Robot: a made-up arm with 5 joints.
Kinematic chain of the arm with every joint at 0, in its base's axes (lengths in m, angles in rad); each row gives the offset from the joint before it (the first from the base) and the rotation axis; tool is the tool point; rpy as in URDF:
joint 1: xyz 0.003 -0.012 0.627 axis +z
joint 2: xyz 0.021 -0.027 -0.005 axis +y
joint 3: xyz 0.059 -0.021 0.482 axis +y
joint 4: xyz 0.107 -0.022 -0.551 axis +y
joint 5: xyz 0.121 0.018 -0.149 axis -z
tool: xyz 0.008 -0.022 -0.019 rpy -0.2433 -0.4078 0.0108
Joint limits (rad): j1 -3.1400..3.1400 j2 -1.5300..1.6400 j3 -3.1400..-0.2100 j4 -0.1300..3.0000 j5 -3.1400..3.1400
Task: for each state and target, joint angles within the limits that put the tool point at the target. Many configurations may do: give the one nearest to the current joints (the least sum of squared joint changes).
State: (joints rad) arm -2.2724 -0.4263 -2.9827 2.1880 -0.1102
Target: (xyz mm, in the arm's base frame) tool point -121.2 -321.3 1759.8
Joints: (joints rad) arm -1.7356 0.0410 -2.9282 1.5117 -0.2171
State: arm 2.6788 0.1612 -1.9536 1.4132 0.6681
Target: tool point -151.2 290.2 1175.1
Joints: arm 2.2621 -0.6786 -1.2969 2.0353 0.7149
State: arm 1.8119 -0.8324 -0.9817 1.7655 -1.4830
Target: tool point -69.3 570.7 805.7
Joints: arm 1.7730 -0.2623 -0.9549 1.5622 -1.4715
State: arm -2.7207 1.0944 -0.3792 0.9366 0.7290
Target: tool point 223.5 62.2 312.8
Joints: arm -3.1400 1.6400 -0.2811 0.8196 0.7160
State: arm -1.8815 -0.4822 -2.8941 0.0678 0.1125
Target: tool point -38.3 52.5 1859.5
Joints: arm -2.2885 -0.1473 -2.7000 -0.0591 -0.0546
